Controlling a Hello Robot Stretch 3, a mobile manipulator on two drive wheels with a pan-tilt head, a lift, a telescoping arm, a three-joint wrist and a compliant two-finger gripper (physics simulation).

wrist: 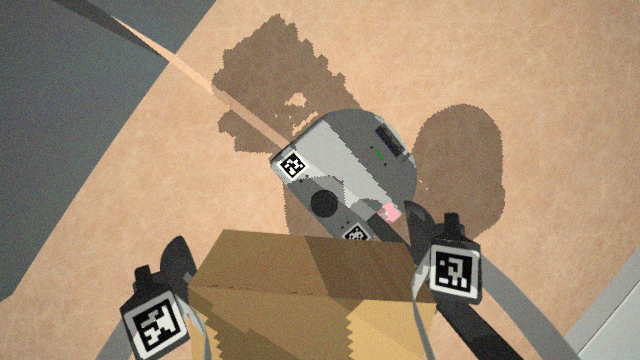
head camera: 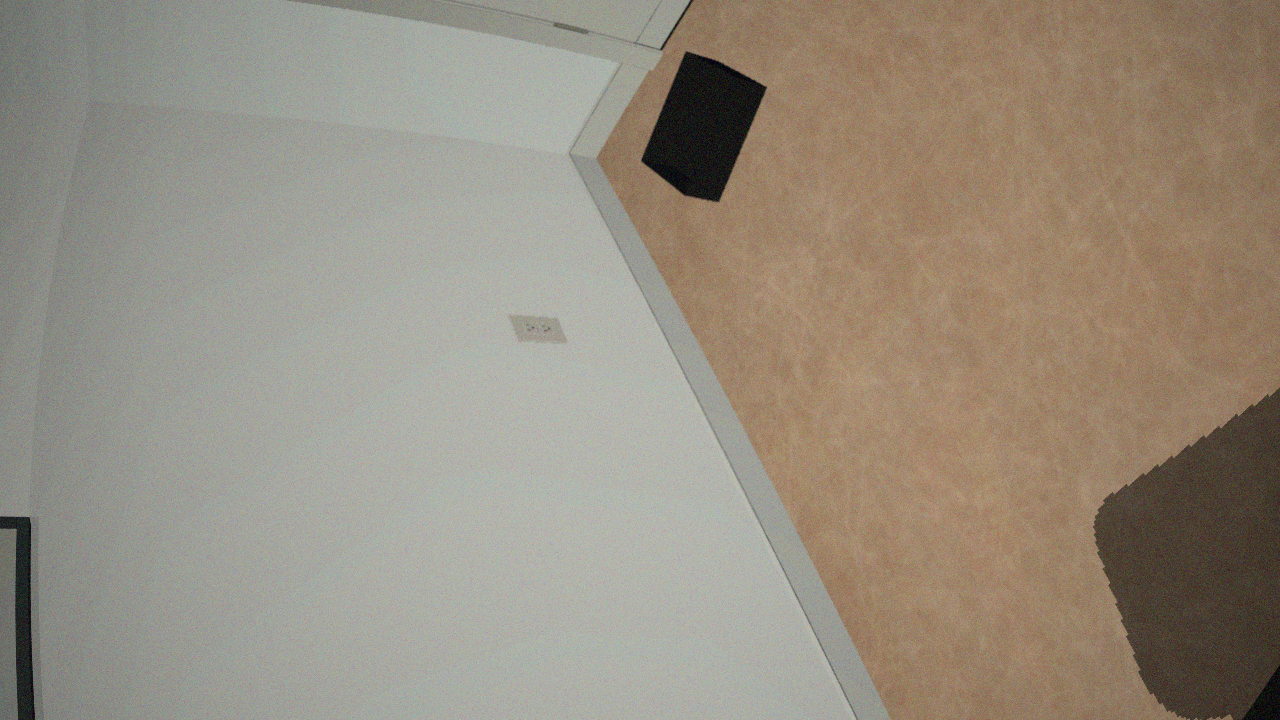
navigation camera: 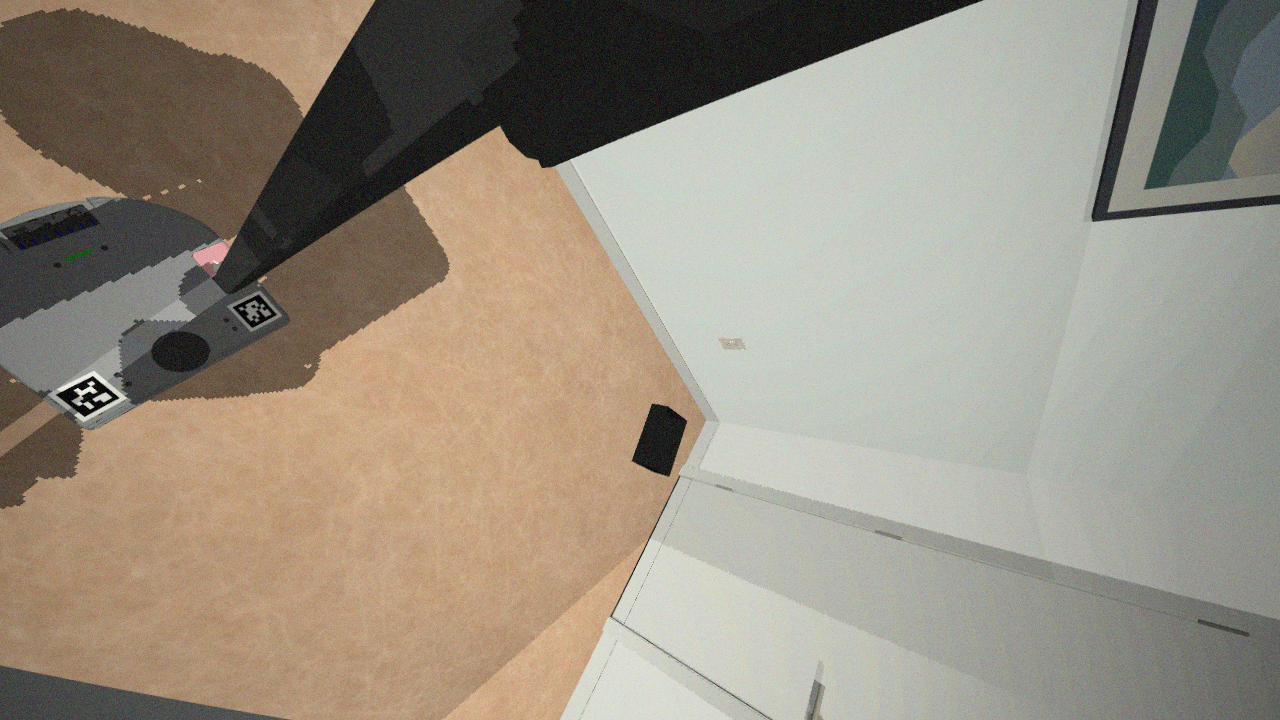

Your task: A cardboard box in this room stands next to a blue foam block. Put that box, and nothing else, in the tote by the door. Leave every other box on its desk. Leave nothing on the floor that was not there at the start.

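Pixels of known places: gripper, fingertip midpoint: point(wrist: 297, 245); robot's base, link origin: point(wrist: 319, 190) point(navigation camera: 181, 347).
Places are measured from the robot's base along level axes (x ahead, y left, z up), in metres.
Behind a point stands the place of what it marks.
A brown cardboard box point(wrist: 300, 320) @(x -0.015, y -0.169, z 0.923 m) is between the two fingers of my gripper point(wrist: 297, 245) @(x -0.021, y -0.175, z 0.867 m) in the wrist view, with a finger against either side. The gripper is shut on it, and the box is held above the floor. The lower part of the box is cut off by the view's edge. The black tote point(head camera: 707, 125) @(x 1.337, y 1.052, z 0.004 m) point(navigation camera: 659, 440) @(x 1.351, y 1.059, z 0.004 m) stands on the floor in the corner beside the door point(navigation camera: 805, 600) @(x 1.721, y 0.736, z 0.791 m), apart from the box. Its inside cannot be made out. The blue foam block does not show. The gripper does not show in the head or navigation view.
My base point(navigation camera: 89, 295) @(x -0.133, y -0.030, z 0.160 m) point(wrist: 345, 155) @(x -0.121, y -0.060, z 0.160 m) stands on the tan floor point(head camera: 984, 268) @(x 0.611, y 0.601, z 0.000 m). A dark grey desk top point(wrist: 75, 125) @(x 0.299, y -0.532, z 0.248 m) point(navigation camera: 89, 698) @(x 0.449, y -0.504, z 0.047 m) lies to one side. A white wall point(head camera: 358, 447) @(x 0.636, y 1.298, z 0.850 m) point(navigation camera: 850, 268) @(x 0.574, y 1.286, z 0.928 m) with an outlet point(head camera: 537, 328) @(x 0.929, y 1.348, z 0.401 m) point(navigation camera: 732, 343) @(x 0.924, y 1.347, z 0.403 m) runs to the tote's corner. A framed picture point(navigation camera: 1190, 179) @(x 0.412, y 1.232, z 1.562 m) hangs there.
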